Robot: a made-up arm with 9 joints. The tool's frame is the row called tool. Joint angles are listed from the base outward.
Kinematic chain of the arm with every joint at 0, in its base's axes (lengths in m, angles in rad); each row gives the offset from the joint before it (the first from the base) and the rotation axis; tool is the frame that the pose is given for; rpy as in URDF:
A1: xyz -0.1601 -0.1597 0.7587 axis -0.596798 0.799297 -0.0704
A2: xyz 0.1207 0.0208 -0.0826 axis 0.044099 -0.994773 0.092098
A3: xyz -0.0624 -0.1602 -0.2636 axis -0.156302 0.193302 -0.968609
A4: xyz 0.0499 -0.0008 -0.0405 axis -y
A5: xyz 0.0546 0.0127 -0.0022 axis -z
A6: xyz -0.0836 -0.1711 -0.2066 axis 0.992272 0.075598 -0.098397
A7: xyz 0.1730 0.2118 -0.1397 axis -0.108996 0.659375 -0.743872
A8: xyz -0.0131 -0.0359 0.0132 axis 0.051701 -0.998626 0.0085
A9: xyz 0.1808 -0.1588 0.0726 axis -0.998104 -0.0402 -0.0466
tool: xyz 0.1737 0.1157 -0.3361 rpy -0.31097 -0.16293 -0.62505
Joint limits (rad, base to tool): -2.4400..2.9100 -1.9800..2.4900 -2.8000..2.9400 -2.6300..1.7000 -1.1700..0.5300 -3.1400..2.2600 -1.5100..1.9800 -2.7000..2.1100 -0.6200..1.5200
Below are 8 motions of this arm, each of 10 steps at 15 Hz.
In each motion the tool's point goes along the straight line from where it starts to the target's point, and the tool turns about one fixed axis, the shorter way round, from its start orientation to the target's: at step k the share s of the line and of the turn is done. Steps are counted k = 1, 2, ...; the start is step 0. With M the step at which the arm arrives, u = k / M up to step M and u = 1 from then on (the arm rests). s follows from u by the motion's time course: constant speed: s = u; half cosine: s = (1 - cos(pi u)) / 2; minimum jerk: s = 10 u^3 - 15 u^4 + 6 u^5.
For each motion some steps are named. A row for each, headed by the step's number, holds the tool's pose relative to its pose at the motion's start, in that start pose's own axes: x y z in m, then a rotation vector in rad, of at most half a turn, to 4 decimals.
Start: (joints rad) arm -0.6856 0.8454 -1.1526 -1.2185 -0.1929 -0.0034 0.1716 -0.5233 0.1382
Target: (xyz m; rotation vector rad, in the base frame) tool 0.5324 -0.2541 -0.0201 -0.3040 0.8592 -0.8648
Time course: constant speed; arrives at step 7
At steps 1, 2, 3, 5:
1: -0.0755 0.0169 0.0128 0.0796 0.2305 0.0127
2: -0.1510 0.0337 0.0256 0.1592 0.4610 0.0253
3: -0.2265 0.0506 0.0384 0.2388 0.6914 0.0380
5: -0.3774 0.0843 0.0640 0.3981 1.1524 0.0633

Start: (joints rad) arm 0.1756 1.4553 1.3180 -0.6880 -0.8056 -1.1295 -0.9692 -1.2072 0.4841
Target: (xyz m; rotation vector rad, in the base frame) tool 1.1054 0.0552 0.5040 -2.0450 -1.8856 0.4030
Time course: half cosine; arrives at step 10
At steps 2, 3, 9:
2: 0.0324 -0.0294 0.0550 -0.0444 -0.1222 -0.0417
3: 0.0700 -0.0635 0.1187 -0.0958 -0.2637 -0.0900
9: 0.3311 -0.3006 0.5617 -0.4533 -1.2483 -0.4261

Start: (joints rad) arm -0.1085 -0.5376 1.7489 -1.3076 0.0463 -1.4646 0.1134 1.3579 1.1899
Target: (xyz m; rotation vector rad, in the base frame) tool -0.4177 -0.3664 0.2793 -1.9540 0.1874 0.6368
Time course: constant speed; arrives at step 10
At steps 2, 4, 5, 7, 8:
2: 0.0049 -0.0183 0.0141 -0.0388 -0.0915 0.0235
4: 0.0098 -0.0365 0.0281 -0.0776 -0.1829 0.0470
5: 0.0122 -0.0456 0.0352 -0.0970 -0.2286 0.0588
7: 0.0171 -0.0639 0.0492 -0.1358 -0.3201 0.0823
8: 0.0195 -0.0730 0.0563 -0.1552 -0.3658 0.0940

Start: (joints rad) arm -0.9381 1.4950 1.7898 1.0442 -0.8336 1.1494 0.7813 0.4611 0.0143
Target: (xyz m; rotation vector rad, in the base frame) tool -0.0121 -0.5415 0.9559 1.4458 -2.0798 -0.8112
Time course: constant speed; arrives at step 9
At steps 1, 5, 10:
1: -0.0388 -0.0025 0.0579 0.0543 -0.0074 0.1145
5: -0.1941 -0.0125 0.2893 0.2717 -0.0370 0.5723
10: -0.3493 -0.0225 0.5207 0.4890 -0.0667 1.0302

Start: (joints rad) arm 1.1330 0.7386 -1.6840 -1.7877 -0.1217 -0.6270 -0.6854 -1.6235 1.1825
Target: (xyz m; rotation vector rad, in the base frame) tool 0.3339 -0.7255 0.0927 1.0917 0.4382 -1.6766
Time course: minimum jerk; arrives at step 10
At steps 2, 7, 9, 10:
2: -0.0126 -0.0035 -0.0039 0.0109 0.0252 -0.0041
7: -0.1824 -0.0508 -0.0561 0.1569 0.3643 -0.0586
9: -0.2161 -0.0602 -0.0665 0.1859 0.4316 -0.0694
10: -0.2180 -0.0607 -0.0671 0.1875 0.4353 -0.0700

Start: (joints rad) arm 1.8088 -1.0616 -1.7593 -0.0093 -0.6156 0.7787 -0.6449 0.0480 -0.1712
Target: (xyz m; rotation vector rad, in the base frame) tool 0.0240 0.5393 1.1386 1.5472 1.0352 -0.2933
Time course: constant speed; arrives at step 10
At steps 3, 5, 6, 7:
3: -0.0652 0.0622 -0.0792 -0.1022 -0.0309 0.2067
5: -0.1087 0.1037 -0.1319 -0.1703 -0.0515 0.3445
6: -0.1305 0.1244 -0.1583 -0.2043 -0.0618 0.4135
7: -0.1522 0.1452 -0.1847 -0.2384 -0.0720 0.4824

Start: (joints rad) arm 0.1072 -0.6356 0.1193 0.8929 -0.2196 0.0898 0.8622 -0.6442 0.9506
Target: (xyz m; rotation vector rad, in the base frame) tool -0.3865 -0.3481 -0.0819 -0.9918 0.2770 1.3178
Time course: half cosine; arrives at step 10
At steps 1, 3, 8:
1: -0.0091 0.0002 0.0061 -0.0025 -0.0366 0.0216
3: -0.0764 0.0015 0.0518 -0.0210 -0.3081 0.1819
8: -0.3352 0.0064 0.2272 -0.0920 -1.3521 0.7985

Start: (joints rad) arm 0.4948 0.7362 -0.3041 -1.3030 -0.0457 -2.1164 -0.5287 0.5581 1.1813
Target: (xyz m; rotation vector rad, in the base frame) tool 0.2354 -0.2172 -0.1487 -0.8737 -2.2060 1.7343
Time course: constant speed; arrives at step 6
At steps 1, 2, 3, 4, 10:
1: 0.0082 -0.0177 -0.0332 -0.0576 -0.0042 -0.0111
2: 0.0163 -0.0354 -0.0664 -0.1152 -0.0084 -0.0222
3: 0.0245 -0.0532 -0.0996 -0.1728 -0.0126 -0.0334
4: 0.0326 -0.0709 -0.1328 -0.2304 -0.0168 -0.0445
10: 0.0489 -0.1063 -0.1993 -0.3456 -0.0252 -0.0667

